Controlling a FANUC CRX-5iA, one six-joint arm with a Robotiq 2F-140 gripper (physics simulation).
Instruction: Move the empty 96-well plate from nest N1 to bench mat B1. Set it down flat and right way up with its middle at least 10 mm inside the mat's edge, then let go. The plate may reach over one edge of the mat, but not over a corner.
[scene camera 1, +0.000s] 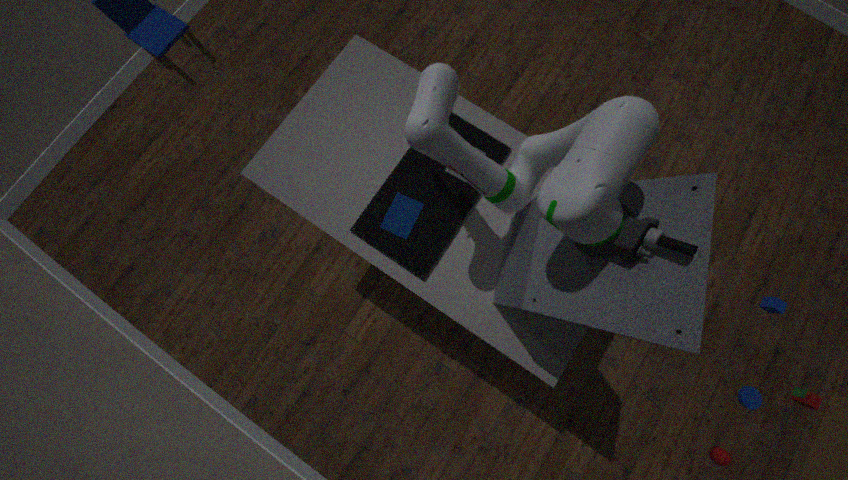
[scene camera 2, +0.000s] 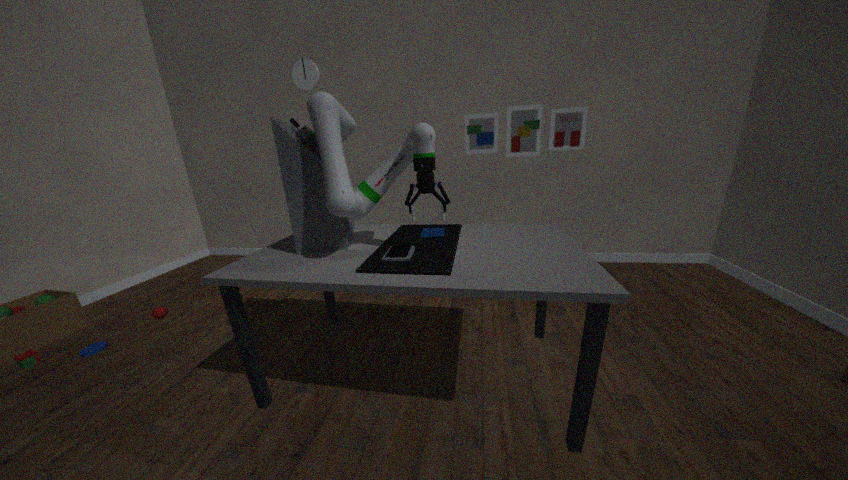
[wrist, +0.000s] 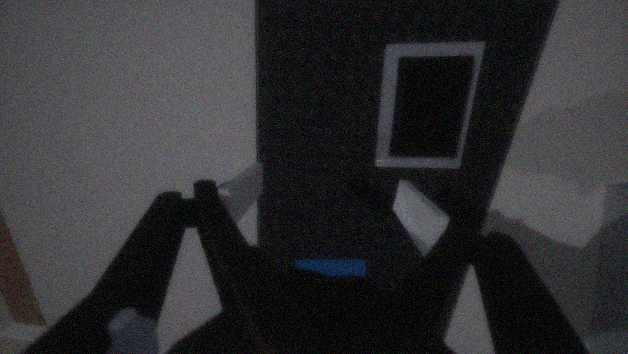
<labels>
my gripper: scene camera 2; wrist
same spot on my gripper: (wrist: 126, 303) = (scene camera 2: 439, 187)
</labels>
